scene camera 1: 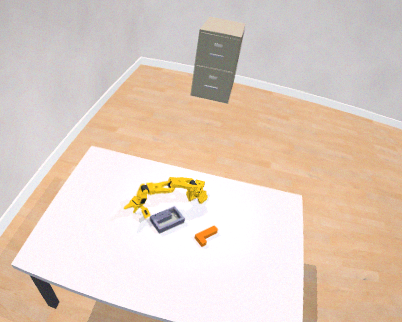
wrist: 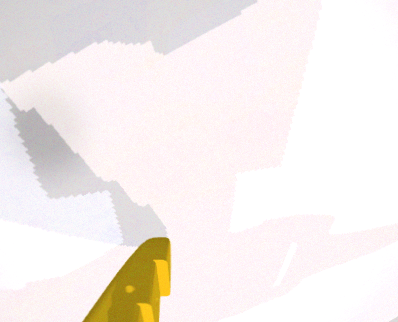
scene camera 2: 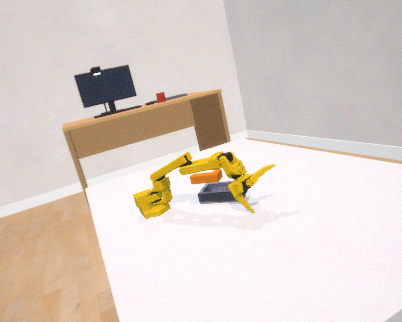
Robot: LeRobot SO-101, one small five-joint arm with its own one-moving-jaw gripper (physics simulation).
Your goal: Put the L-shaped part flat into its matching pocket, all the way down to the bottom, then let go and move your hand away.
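Pixels of known places: hand, tool point: (scene camera 1: 133, 212) (wrist: 170, 259) (scene camera 2: 253, 210); arm's base, link origin: (scene camera 1: 195, 199) (scene camera 2: 160, 208).
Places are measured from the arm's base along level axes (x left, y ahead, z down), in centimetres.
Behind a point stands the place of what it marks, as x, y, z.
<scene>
The orange L-shaped part (scene camera 1: 206, 234) @[9.5, 22.8, -3.0] (scene camera 2: 206, 177) @[7.4, 21.2, -2.2] lies flat on the white table, apart from the dark grey tray (scene camera 1: 170, 227) @[-7.5, 22.8, -1.4] (scene camera 2: 215, 195) @[-12.5, 15.0, -2.6]. The tray has a raised block inside, bordering its light-floored pocket. My gripper (scene camera 1: 136, 211) @[-27.0, 19.0, -0.6] (scene camera 2: 264, 189) is wide open and empty, beside the tray on the side away from the orange part. In the wrist view one notched yellow jaw (wrist: 145, 285) @[-25.9, 18.8, -1.4] shows at the bottom, over table and shadows; the part and tray do not show there.
The yellow arm's base (scene camera 1: 197, 192) @[0.2, 0.9, -6.0] (scene camera 2: 152, 202) @[-1.3, -2.2, -3.4] stands on the white table (scene camera 1: 250, 280) @[33.1, 40.4, 0.0] (scene camera 2: 225, 270) @[-43.8, 0.7, 0.0]. A filing cabinet (scene camera 1: 215, 65) stands on the floor beyond. A wooden desk (scene camera 2: 135, 127) carries a monitor (scene camera 2: 106, 86) and a red cup (scene camera 2: 160, 97).
</scene>
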